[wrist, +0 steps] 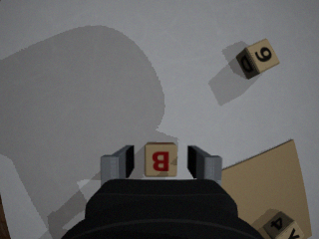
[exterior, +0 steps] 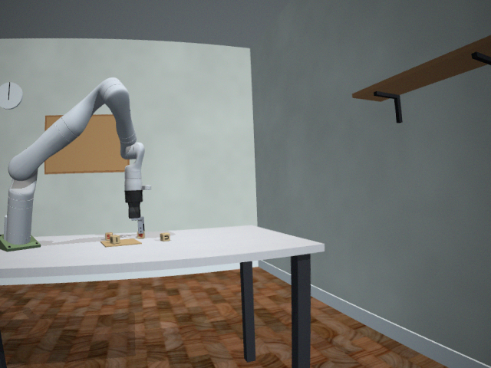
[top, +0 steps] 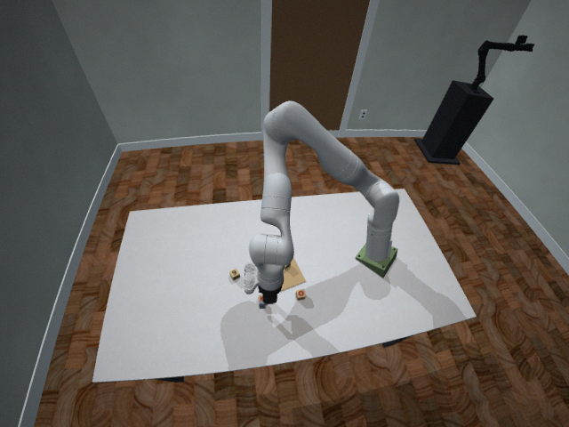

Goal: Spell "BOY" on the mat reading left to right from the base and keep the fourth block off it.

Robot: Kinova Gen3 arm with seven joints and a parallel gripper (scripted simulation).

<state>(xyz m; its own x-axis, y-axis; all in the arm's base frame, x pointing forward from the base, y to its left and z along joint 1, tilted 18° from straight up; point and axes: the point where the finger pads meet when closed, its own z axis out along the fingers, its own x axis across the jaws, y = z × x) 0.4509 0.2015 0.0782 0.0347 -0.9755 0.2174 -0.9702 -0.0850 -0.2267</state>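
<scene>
My gripper is now 3 cm above the B block. Round my hand: Y block: 14 cm to the right, 9 cm behind, 2 cm below; tan mat: 12 cm to the right, 7 cm behind, 4 cm below; O block: 14 cm behind, 3 cm below, 2 cm to the right.
</scene>
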